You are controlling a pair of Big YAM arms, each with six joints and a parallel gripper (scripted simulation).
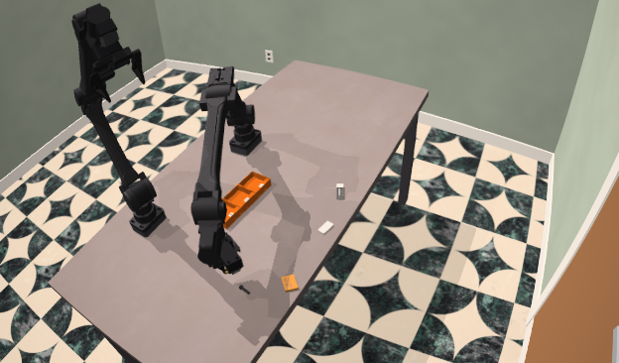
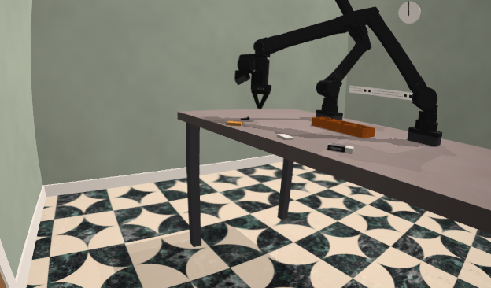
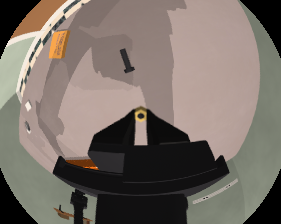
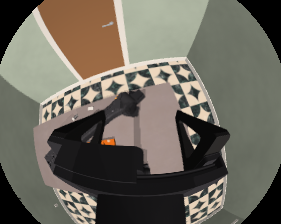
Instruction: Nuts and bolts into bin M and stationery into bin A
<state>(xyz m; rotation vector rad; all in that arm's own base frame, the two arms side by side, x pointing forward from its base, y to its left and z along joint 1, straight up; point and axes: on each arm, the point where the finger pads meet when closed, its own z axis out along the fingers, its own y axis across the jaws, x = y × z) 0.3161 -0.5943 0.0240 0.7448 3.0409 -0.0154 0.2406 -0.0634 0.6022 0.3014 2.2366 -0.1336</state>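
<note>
Now: left hand 6 cm short of the black bolt and 5 cm above it. Also, from my left hand: orange notepad: 15 cm ahead, 10 cm to the left, 5 cm below; then orange double bin: 27 cm to the left, 20 cm behind, 4 cm below; then brass nut: 1 cm below.
</note>
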